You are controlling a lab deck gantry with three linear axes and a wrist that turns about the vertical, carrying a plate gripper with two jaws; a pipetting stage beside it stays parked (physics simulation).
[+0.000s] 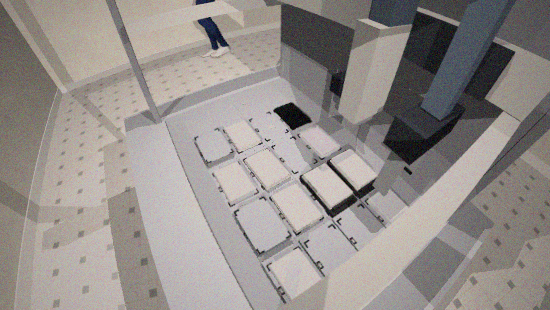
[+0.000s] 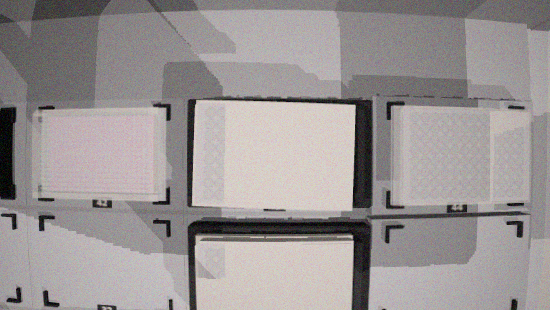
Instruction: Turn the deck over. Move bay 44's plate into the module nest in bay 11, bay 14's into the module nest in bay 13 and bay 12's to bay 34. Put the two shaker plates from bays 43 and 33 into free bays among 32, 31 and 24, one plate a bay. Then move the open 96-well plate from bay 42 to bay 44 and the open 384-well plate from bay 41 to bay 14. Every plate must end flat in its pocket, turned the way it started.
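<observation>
Shaker plates in bay 43 and bay 33 sit on black bases; bay 43's looks slightly turned. The clear plate is in bay 44. The pinkish open plate is in bay 42, the black plate in bay 41. Pale plates sit in bay 12 and bay 14. The nests in bay 11 and bay 13 are empty. My gripper is raised near bays 43 and 44, open and empty; its jaws are partly hidden.
Other pale plates stand in bay 21, bay 22 and bay 23. No plate shows in bays 31, 32, 34 and 24. The beige pipetting stage hangs behind bay 42. A front rail crosses the near right.
</observation>
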